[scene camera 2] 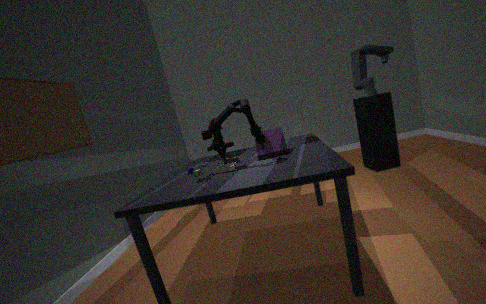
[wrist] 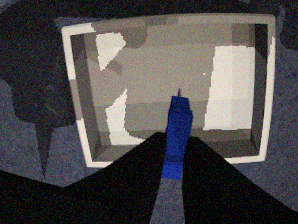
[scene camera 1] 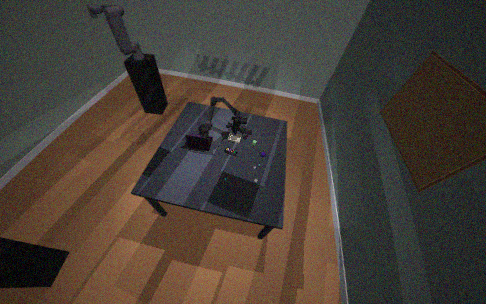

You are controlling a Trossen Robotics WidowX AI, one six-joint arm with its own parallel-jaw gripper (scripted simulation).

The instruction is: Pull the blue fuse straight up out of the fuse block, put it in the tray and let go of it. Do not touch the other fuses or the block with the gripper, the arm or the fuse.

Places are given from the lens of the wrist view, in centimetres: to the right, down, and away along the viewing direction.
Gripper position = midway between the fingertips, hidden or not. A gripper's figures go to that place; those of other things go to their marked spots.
my gripper (wrist: 175,144): 1, 1, 10
blue fuse (wrist: 180,119): 1, 0, 9
pale tray (wrist: 123,73): -2, -3, 17
The marked spots on the pale tray and the blue fuse are 9 cm apart.
